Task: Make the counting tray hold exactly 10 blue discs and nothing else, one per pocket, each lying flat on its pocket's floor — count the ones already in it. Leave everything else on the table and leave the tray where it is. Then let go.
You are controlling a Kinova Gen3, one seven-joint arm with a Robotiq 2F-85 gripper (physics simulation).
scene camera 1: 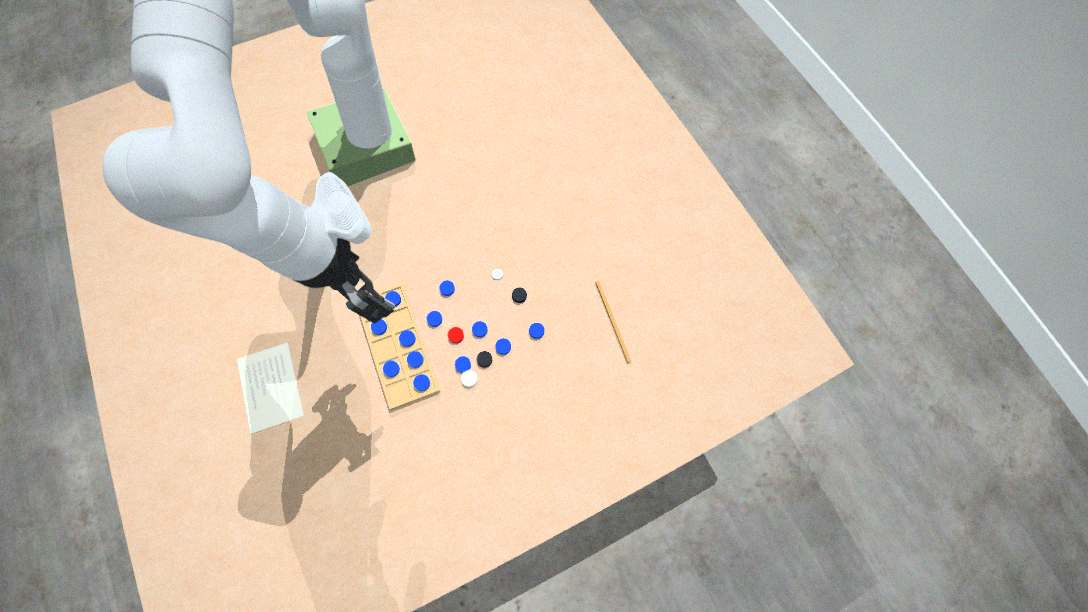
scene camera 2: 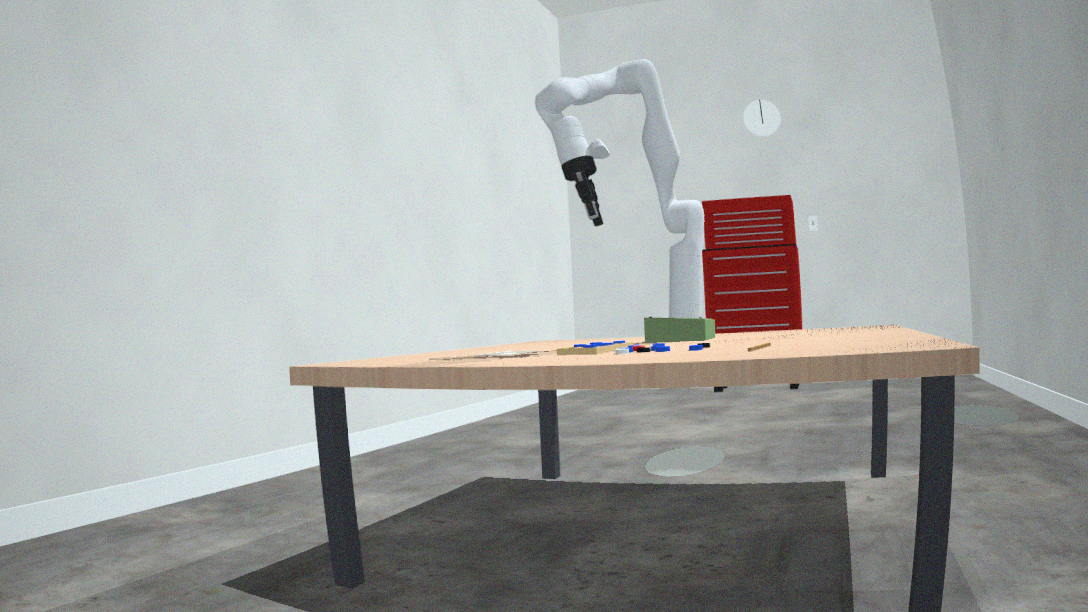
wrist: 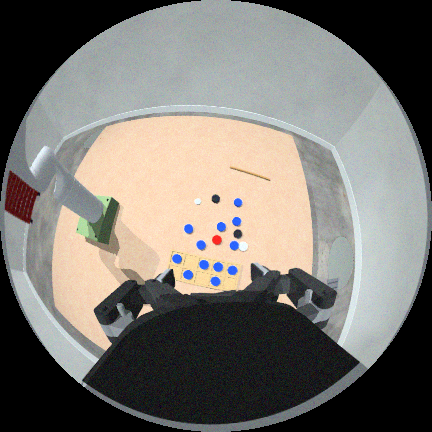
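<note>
The wooden counting tray [scene camera 1: 397,390] [scene camera 2: 578,350] [wrist: 201,278] has two rows of pockets. Several pockets hold one blue disc each, such as one disc [scene camera 1: 421,382] [wrist: 232,270]; several others look bare. Several loose blue discs lie beside the tray, among them one [scene camera 1: 434,318] [wrist: 201,245] near its long side, one [scene camera 1: 446,287] [wrist: 188,228] and one [scene camera 1: 536,330] [wrist: 238,202] farthest off. My gripper [scene camera 1: 381,310] [scene camera 2: 598,222] [wrist: 212,274] is open and empty, high above the table. It partly covers the tray's upper end in scene camera 1.
A red disc [scene camera 1: 455,334] [wrist: 217,240], black discs [scene camera 1: 518,294] [wrist: 237,233] and white discs [scene camera 1: 496,274] [wrist: 243,246] lie among the loose blue ones. A thin stick [scene camera 1: 612,321] [wrist: 250,173] lies beyond them. A paper sheet [scene camera 1: 270,388] and the green arm base [scene camera 1: 372,163] [scene camera 2: 679,329] are also on the table.
</note>
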